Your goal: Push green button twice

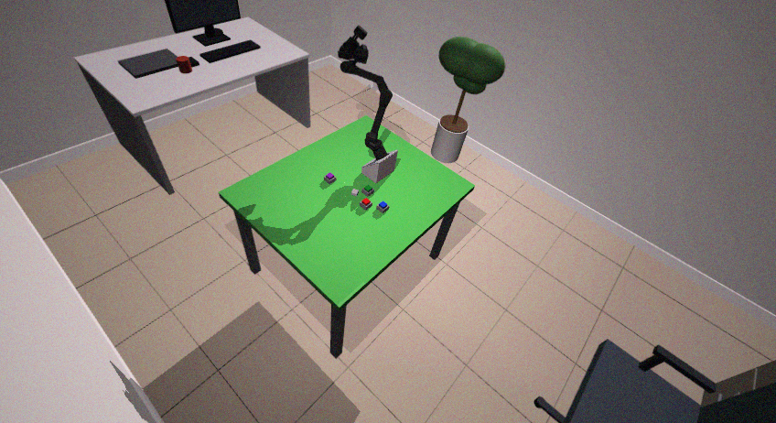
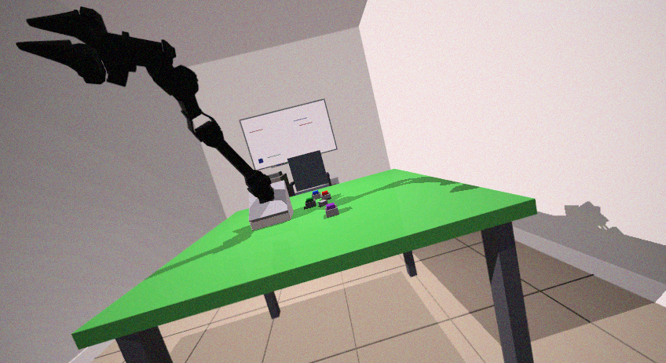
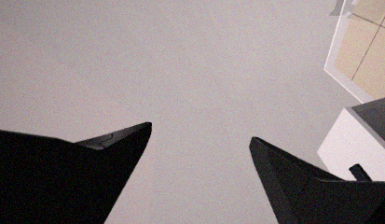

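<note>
The green button lies 420 mm ahead of my gripper tip, 470 mm to the left of it and 560 mm below it. Round my gripper tip: purple button (490 mm ahead, 260 mm to the left, 560 mm below); small grey block (470 mm ahead, 430 mm to the left, 580 mm below); red button (500 mm ahead, 530 mm to the left, 560 mm below).
</note>
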